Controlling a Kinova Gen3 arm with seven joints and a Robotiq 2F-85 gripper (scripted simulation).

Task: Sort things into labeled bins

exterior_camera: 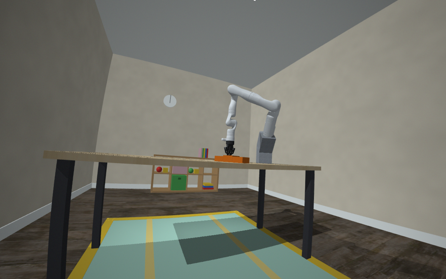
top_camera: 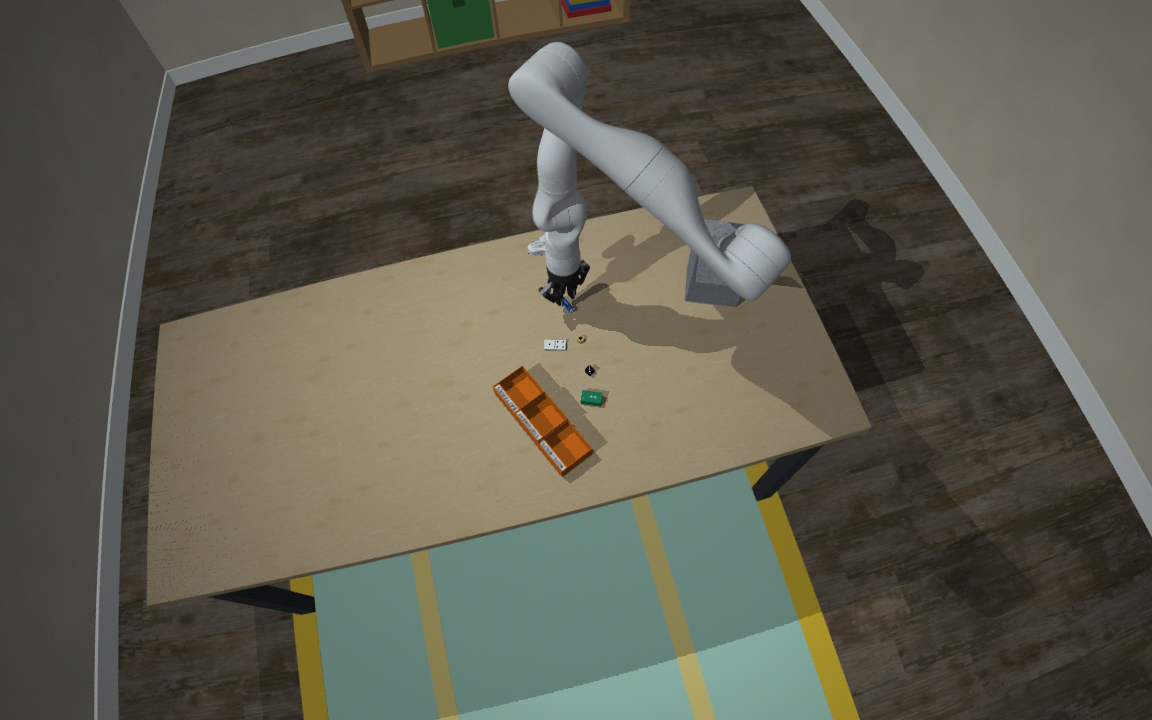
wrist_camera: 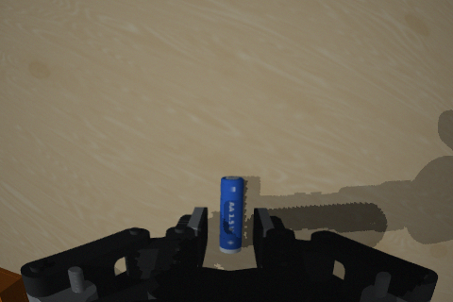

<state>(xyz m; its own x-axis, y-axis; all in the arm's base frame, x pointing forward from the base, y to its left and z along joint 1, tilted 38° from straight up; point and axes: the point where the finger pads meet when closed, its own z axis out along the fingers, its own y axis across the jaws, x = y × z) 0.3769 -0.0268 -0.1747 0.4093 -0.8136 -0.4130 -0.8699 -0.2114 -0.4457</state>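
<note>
My gripper is now 4 cm above the blue cylinder. From my hand the other things lie so: brass hex nut 1 cm behind, 10 cm to the left, 4 cm below; white domino 5 cm ahead, 10 cm to the left, 4 cm below; black die 1 cm behind, 19 cm to the left, 4 cm below.
</note>
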